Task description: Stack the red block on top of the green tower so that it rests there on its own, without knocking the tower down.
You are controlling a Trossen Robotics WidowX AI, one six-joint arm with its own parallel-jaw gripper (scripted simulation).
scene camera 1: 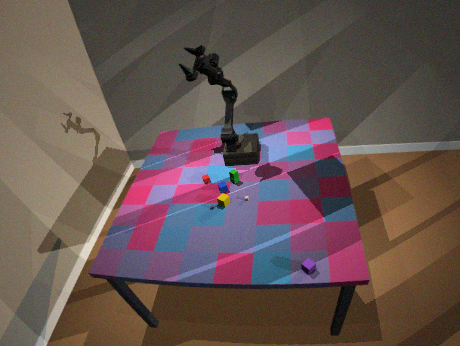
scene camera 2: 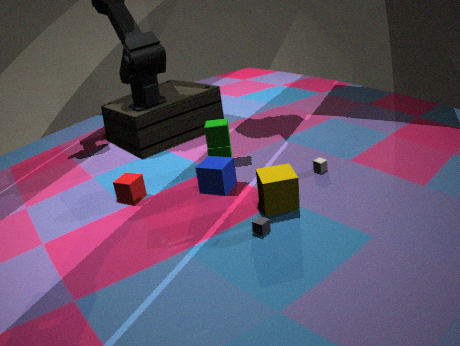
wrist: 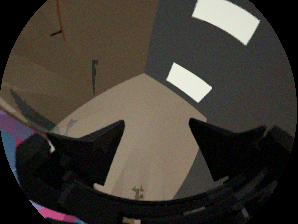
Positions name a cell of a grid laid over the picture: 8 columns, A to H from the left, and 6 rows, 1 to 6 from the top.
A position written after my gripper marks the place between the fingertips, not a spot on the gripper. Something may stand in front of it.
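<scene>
In the wrist view I see my gripper (wrist: E4), open and holding nothing. The red block is out of frame in the wrist view, and the blue block is out of frame in the wrist view as well. Still, I can see the red block (scene camera 2: C4) and the blue block (scene camera 2: D4) elsewhere.
</scene>
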